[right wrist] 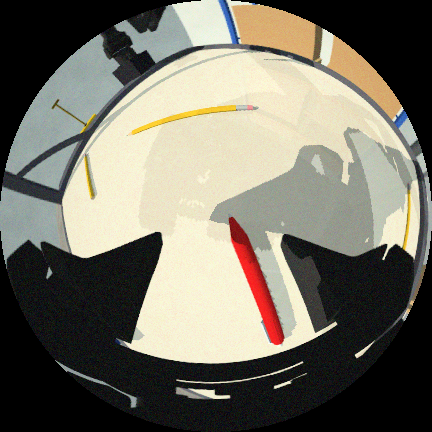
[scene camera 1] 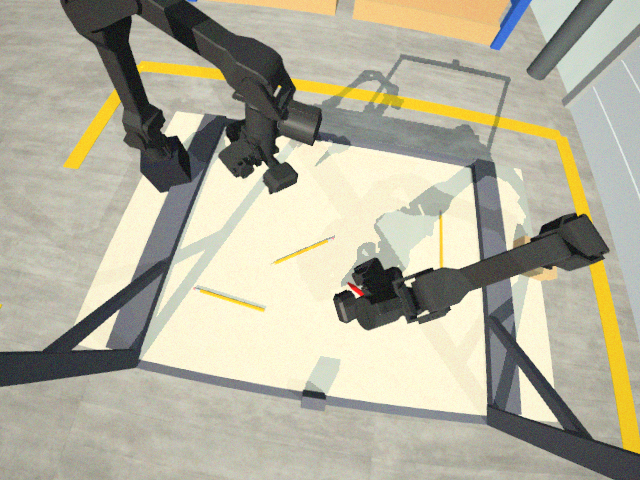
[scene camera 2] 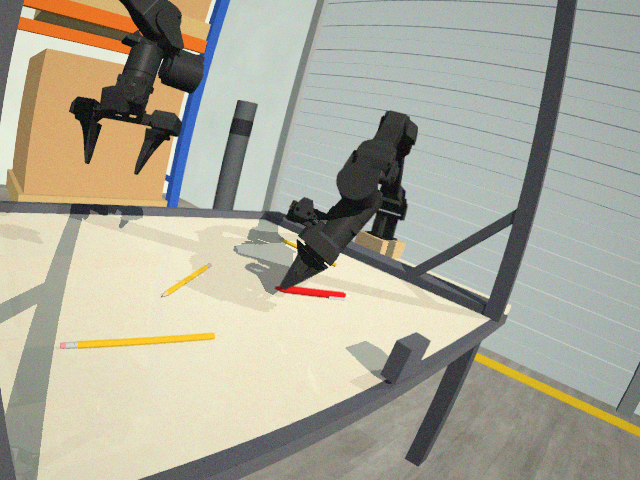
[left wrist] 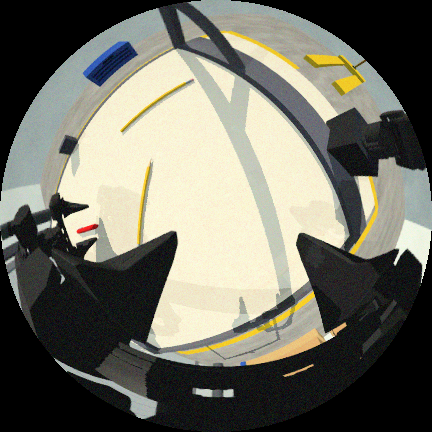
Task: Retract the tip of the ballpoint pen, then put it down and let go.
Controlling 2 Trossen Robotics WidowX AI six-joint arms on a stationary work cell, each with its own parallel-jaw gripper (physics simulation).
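The red ballpoint pen lies on the cream table top. In the right wrist view a small grey point shows at its narrow end, and a pale clip near its other end. My right gripper is open and low over the pen, with its fingers apart on either side and not gripping it. In scene camera 1 the gripper hides part of the pen. My left gripper is open and empty, above the table's far left part.
A yellow pencil lies mid-table. A second pencil lies nearer the left frame, and a third pencil near the right frame rail. A dark block sits on the front rail.
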